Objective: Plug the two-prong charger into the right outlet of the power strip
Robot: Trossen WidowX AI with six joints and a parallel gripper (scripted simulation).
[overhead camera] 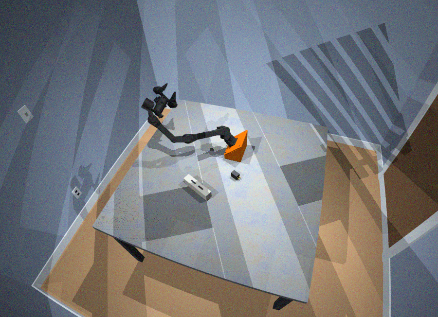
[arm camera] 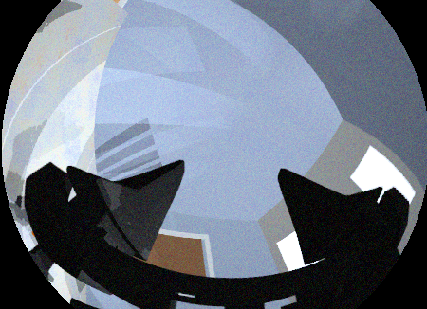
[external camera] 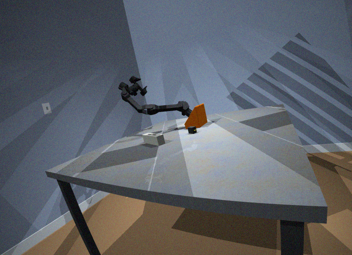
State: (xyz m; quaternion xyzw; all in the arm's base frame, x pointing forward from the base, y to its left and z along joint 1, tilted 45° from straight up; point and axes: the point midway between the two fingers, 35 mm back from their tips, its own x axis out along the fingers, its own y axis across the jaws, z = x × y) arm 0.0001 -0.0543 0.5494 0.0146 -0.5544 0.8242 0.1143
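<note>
The black two-prong charger lies 230 mm ahead of my gripper tip, 530 mm to the left of it and 420 mm below it.
</note>
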